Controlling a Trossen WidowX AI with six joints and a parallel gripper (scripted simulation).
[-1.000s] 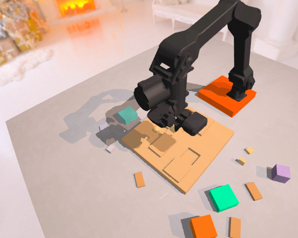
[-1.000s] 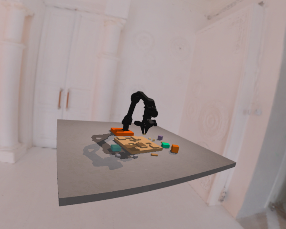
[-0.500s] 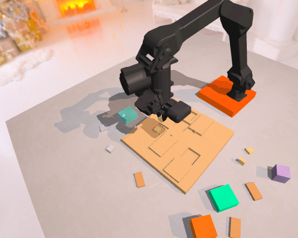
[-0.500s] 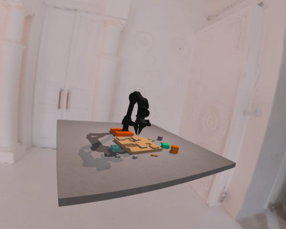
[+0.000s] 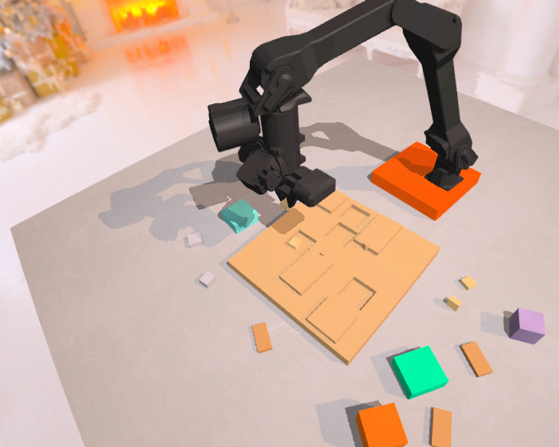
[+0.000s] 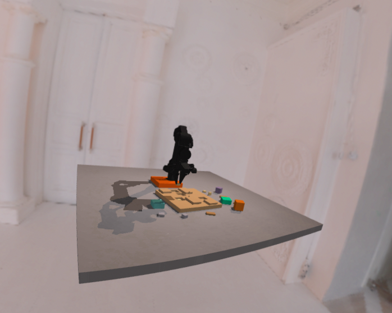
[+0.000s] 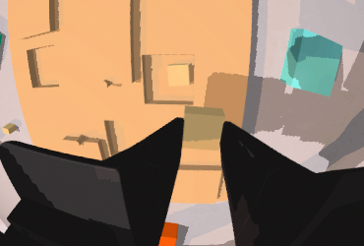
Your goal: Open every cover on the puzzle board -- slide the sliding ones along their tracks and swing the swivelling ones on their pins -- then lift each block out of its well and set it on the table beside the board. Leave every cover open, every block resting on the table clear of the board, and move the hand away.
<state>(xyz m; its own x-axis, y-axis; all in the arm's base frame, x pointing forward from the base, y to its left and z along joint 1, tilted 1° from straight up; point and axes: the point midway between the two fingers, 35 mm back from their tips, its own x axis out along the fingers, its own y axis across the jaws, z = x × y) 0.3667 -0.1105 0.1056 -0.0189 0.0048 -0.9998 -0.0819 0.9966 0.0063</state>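
Now: gripper tip 50 mm short of the cyan block, 120 mm to the left of it and 100 mm above it. Also, from my gripper tip: orange block 130 mm ahead, 360 mm to the left, 90 mm below; then purple cube 170 mm behind, 410 mm to the left, 90 mm below; then green block 20 mm ahead, 340 mm to the left, 100 mm below.
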